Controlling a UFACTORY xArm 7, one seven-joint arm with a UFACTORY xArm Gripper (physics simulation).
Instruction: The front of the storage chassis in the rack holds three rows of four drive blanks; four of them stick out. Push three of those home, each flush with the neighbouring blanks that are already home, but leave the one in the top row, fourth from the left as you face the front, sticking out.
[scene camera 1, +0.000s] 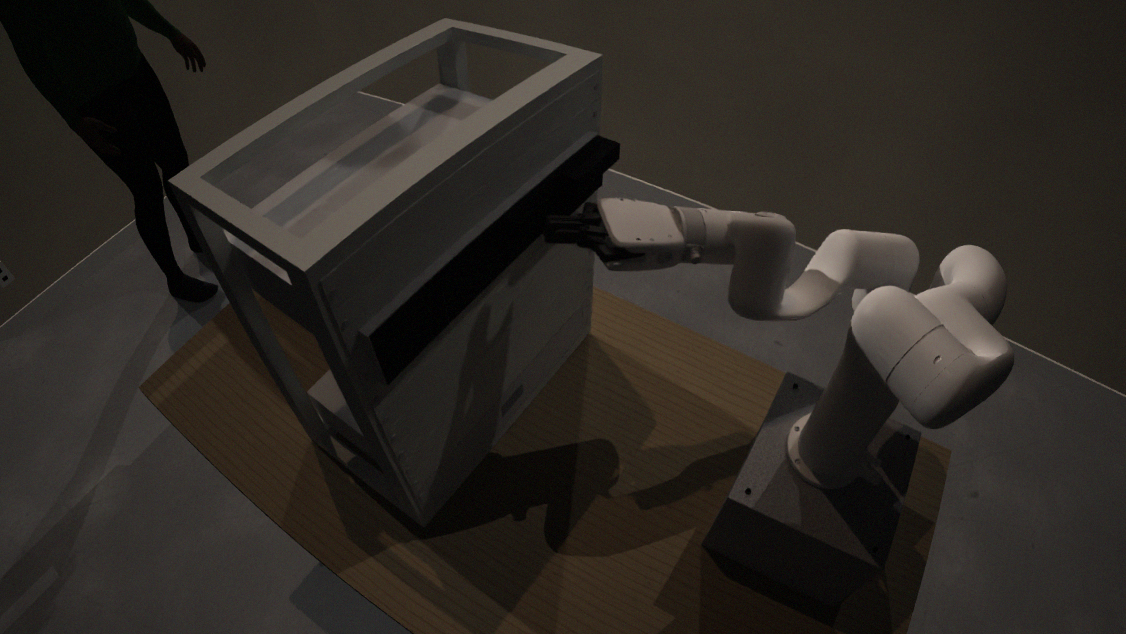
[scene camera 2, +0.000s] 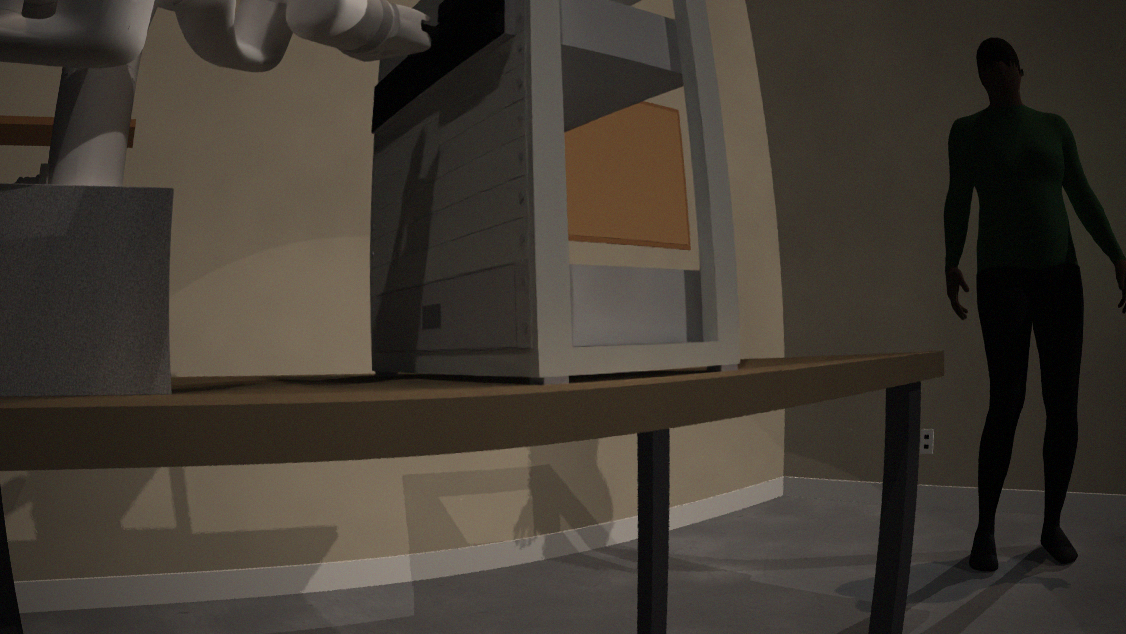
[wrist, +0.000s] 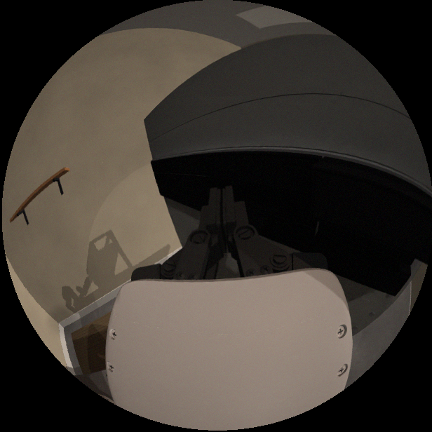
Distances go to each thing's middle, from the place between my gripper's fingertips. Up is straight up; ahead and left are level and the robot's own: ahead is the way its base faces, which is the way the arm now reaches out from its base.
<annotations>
Right now the grey rack (scene camera 2: 469, 259) is 160 mm ahead of my hand, 150 mm below it and 60 mm to the left of it.
</annotations>
